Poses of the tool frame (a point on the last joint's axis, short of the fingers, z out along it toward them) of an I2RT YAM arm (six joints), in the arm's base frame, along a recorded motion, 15 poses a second.
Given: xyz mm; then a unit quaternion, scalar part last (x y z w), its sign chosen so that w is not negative.
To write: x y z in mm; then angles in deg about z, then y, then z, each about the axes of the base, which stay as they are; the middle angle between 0 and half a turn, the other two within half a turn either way. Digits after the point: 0 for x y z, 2 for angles.
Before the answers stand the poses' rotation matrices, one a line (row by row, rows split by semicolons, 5 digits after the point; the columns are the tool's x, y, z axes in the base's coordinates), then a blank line. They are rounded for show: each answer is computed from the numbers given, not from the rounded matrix.
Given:
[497 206 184 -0.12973 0.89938 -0.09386 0.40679]
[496 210 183 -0.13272 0.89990 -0.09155 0.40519]
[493 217 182 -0.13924 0.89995 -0.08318 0.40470]
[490 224 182 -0.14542 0.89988 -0.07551 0.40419]
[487 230 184 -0.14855 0.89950 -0.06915 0.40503]
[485 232 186 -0.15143 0.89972 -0.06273 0.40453]
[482 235 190 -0.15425 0.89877 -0.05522 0.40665]
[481 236 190 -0.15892 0.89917 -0.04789 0.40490]
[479 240 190 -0.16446 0.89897 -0.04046 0.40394]
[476 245 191 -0.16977 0.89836 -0.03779 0.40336]
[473 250 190 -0.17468 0.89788 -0.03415 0.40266]
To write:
-0.63538 -0.15699 0.75607; -0.30972 0.94872 -0.06329; -0.70736 -0.27438 -0.65143
-0.63641 -0.16468 0.75357; -0.31306 0.94801 -0.05722; -0.70496 -0.27233 -0.65488
-0.63366 -0.18329 0.75158; -0.31794 0.94739 -0.03701; -0.70526 -0.26242 -0.65860
-0.63097 -0.20068 0.74940; -0.32276 0.94630 -0.01835; -0.70548 -0.25345 -0.66186
-0.62777 -0.21123 0.74919; -0.32326 0.94630 -0.00407; -0.70811 -0.24474 -0.66234
-0.62685 -0.22174 0.74692; -0.32324 0.94627 0.00964; -0.70892 -0.23539 -0.66484
-0.62168 -0.23236 0.74801; -0.32218 0.94632 0.02619; -0.71394 -0.22471 -0.66317
-0.62160 -0.24701 0.74337; -0.32457 0.94490 0.04257; -0.71293 -0.21482 -0.66752
-0.61957 -0.26300 0.73957; -0.32838 0.94263 0.06012; -0.71295 -0.20561 -0.67039
-0.61696 -0.27454 0.73756; -0.33552 0.93950 0.06906; -0.71189 -0.20485 -0.67175
-0.61470 -0.28618 0.73501; -0.34118 0.93664 0.07935; -0.71115 -0.20200 -0.67340

[497 206 184 -21.20 130.65 -4.78]
[496 210 183 -21.12 130.91 -4.34]
[493 217 182 -20.41 131.19 -2.82]
[490 224 182 -19.76 131.44 -1.40]
[487 230 184 -19.07 131.48 -0.31]
[485 232 186 -18.37 131.67 0.74]
[482 235 190 -17.47 131.54 2.01]
[481 236 190 -16.77 131.88 3.28]
[479 240 190 -16.09 132.10 4.65]
[476 245 191 -16.05 132.20 5.35]
[473 250 190 -15.86 132.33 6.16]

